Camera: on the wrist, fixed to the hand. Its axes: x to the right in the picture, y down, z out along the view.
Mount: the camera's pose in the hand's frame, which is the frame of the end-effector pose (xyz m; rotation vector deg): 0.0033 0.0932 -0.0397 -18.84 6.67 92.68
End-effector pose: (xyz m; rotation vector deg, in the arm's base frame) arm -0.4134 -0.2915 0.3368 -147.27 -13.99 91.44
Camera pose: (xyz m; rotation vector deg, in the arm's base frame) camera -0.3689 -0.3826 0.3353 93.74 -67.67 -47.64
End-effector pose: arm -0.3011 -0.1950 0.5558 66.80 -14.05 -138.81
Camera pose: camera -0.2433 -0.2781 0.5602 28.38 -27.06 -51.52
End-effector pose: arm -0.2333 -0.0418 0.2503 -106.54 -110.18 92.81
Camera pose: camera -0.1420 -0.0371 0.2065 125.17 9.13 -33.70
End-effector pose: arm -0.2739 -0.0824 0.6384 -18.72 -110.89 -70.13
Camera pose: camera -0.2017 -0.0703 0.7085 -87.82 -43.57 -20.50
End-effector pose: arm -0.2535 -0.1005 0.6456 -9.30 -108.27 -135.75
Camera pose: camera -0.2435 -0.1599 0.7271 -59.38 -34.97 -76.76
